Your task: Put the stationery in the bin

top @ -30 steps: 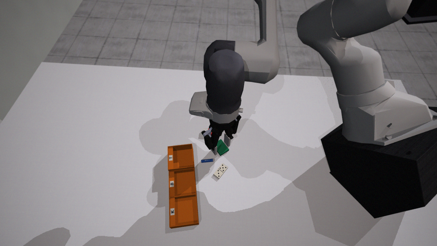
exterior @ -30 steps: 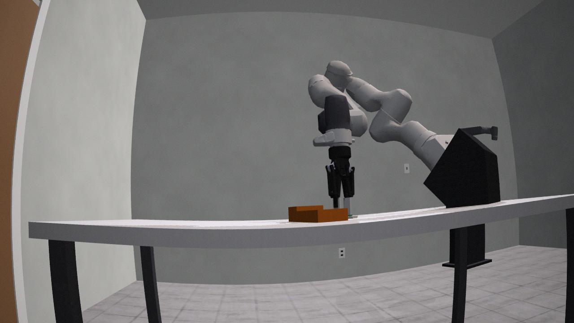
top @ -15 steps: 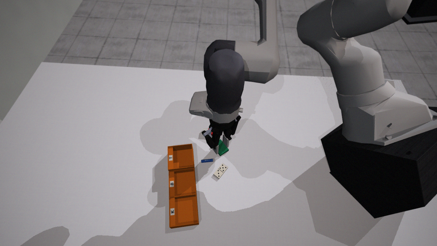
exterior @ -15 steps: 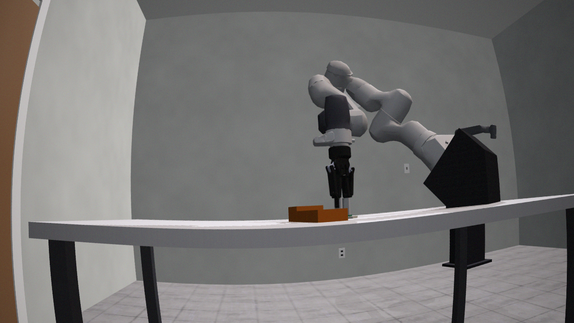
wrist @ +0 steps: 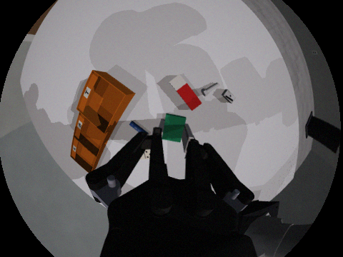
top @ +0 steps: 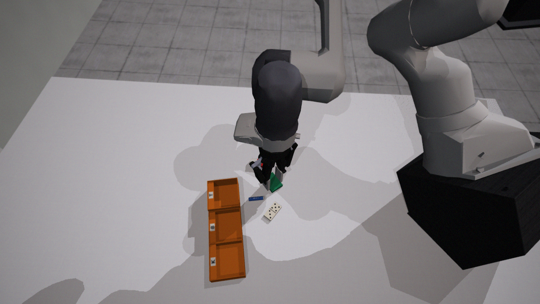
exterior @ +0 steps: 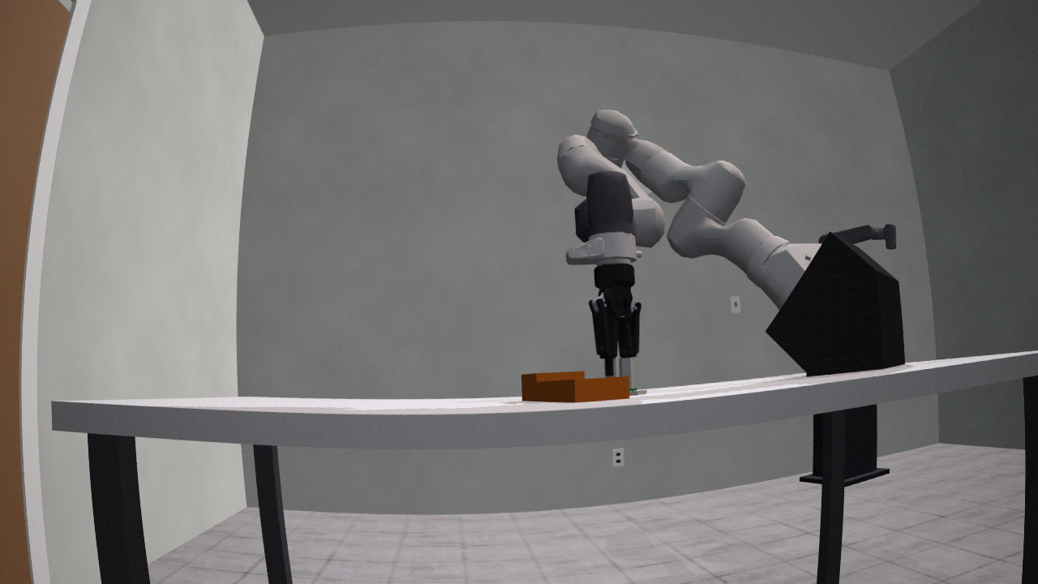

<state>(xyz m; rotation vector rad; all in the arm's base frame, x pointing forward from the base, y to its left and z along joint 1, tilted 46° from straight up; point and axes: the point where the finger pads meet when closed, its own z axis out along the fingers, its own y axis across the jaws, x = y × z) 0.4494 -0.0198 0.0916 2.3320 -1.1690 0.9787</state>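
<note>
Now: hand 50 mm short of the small blue pen-like stick, 40 mm to the right of it and 30 mm above it. Round my hand: white domino 90 mm to the left, 30 mm below, 10 mm ahead; eraser 70 mm to the right, 30 mm below, 30 mm ahead; green pad 30 mm below.
</note>
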